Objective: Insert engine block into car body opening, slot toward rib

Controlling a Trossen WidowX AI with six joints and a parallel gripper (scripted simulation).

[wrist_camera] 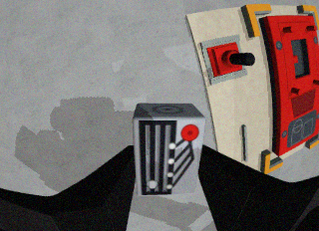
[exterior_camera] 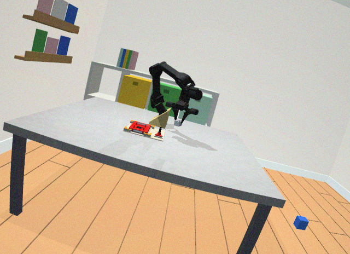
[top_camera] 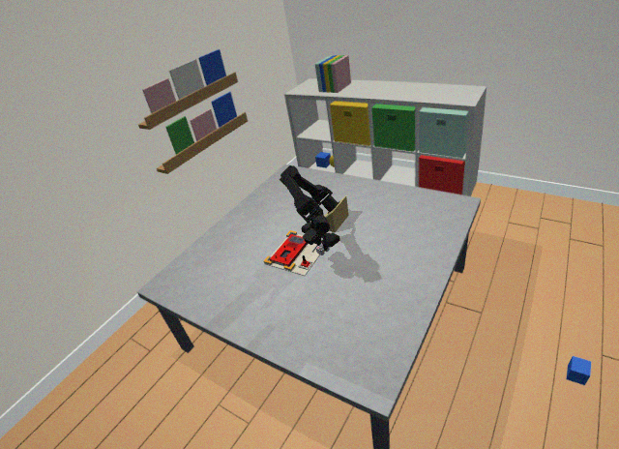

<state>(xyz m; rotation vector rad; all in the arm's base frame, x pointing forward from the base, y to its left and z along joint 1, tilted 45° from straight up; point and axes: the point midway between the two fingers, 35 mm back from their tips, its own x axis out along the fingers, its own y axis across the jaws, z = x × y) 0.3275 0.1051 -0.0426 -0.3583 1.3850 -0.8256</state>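
The beige base plate is 190 mm to the right of my gripper tip, 100 mm below it and 30 mm behind it. From my gripper tip the other things lie so: engine block: 10 mm below.
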